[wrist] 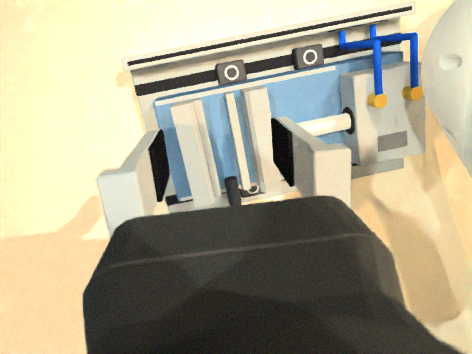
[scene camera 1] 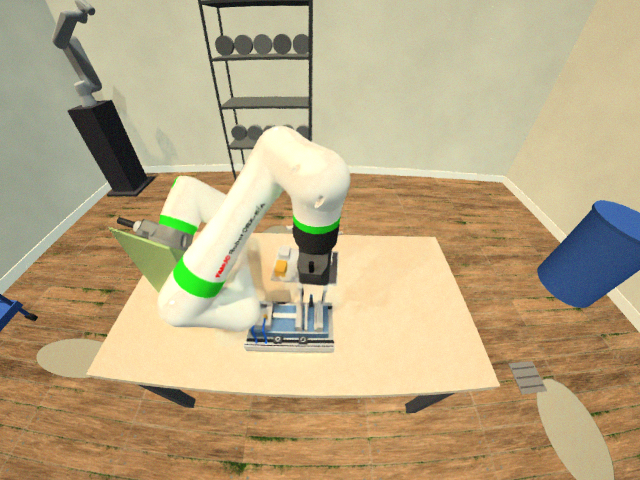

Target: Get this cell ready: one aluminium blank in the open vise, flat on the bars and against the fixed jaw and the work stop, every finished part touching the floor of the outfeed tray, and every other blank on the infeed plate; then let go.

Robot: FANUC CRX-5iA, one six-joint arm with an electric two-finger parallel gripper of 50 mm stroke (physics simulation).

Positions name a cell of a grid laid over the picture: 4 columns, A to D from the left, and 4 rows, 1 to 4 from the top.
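Note:
There's a blue vise base (wrist: C2) that I can see, along with a white rod (wrist: C2) and a grey actuator box (wrist: D2), and I see my gripper (wrist: B2) too.

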